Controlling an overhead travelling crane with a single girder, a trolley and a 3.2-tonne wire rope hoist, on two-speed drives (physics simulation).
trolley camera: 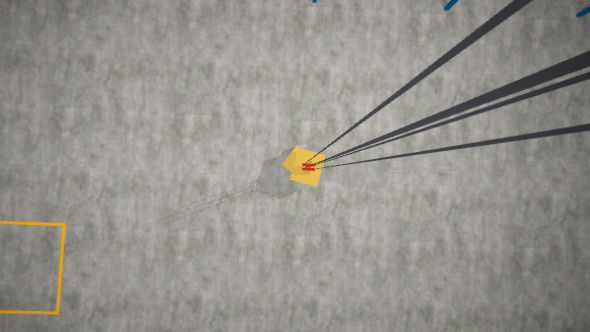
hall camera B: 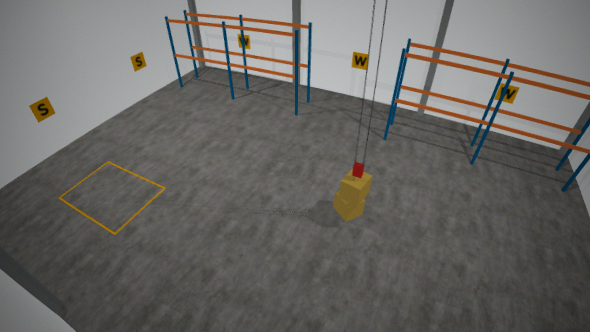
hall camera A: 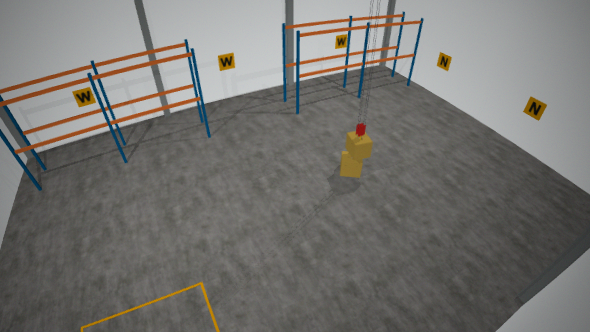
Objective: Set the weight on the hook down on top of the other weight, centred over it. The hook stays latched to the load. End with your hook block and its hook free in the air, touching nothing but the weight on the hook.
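Observation:
The red hook block point(hall camera A: 360, 130) point(hall camera B: 358, 170) point(trolley camera: 308, 167) hangs on its ropes, with its hook latched to a yellow block-shaped weight point(hall camera A: 363, 148) point(hall camera B: 355, 188) point(trolley camera: 314, 176). The other yellow weight point(hall camera A: 350, 168) point(hall camera B: 348, 210) point(trolley camera: 288, 163) stands on the floor below and is partly hidden by it. The upper weight sits off centre: to the right in both hall views, and to the right and a little lower in the trolley view. The two are also turned differently. Whether they touch, or a gap lies between them, I cannot tell.
Blue and orange racks point(hall camera A: 298, 75) point(hall camera A: 201, 95) point(hall camera B: 296, 75) point(hall camera B: 395, 95) stand along the wall marked W, behind the weights. A yellow outlined rectangle point(hall camera A: 142, 305) point(hall camera B: 136, 175) point(trolley camera: 61, 270) is marked on the floor, left of the weights. A shadow lies beside them.

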